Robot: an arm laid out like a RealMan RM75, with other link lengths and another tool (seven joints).
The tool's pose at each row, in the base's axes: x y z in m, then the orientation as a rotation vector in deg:
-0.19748 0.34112 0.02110 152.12 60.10 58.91
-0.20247 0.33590 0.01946 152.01 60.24 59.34
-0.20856 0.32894 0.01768 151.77 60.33 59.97
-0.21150 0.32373 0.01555 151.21 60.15 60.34
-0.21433 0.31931 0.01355 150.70 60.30 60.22
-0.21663 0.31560 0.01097 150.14 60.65 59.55
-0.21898 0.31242 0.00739 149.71 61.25 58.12
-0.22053 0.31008 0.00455 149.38 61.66 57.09
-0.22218 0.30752 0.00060 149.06 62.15 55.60
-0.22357 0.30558 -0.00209 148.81 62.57 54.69
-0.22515 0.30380 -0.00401 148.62 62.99 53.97
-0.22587 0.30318 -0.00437 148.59 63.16 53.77
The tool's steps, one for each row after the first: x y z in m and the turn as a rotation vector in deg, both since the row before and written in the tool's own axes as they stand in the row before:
-0.00691 0.00058 -0.00261 0.01 0.31 -0.06
-0.00866 0.00122 -0.00348 -0.10 0.43 -0.07
-0.00607 0.00156 -0.00102 -0.50 0.19 -0.15
-0.00543 0.00106 -0.00094 -0.32 -0.09 -0.35
-0.00503 0.00060 -0.00005 -0.29 -0.44 -0.56
-0.00527 -0.00023 0.00078 -0.09 -0.92 -0.72
-0.00388 -0.00019 0.00091 -0.08 -0.67 -0.52
-0.00465 -0.00053 0.00172 -0.04 -0.97 -0.62
-0.00342 -0.00041 0.00104 0.00 -0.58 -0.46
-0.00301 -0.00037 0.00037 0.06 -0.44 -0.40
-0.00099 -0.00012 -0.00021 0.06 -0.11 -0.13

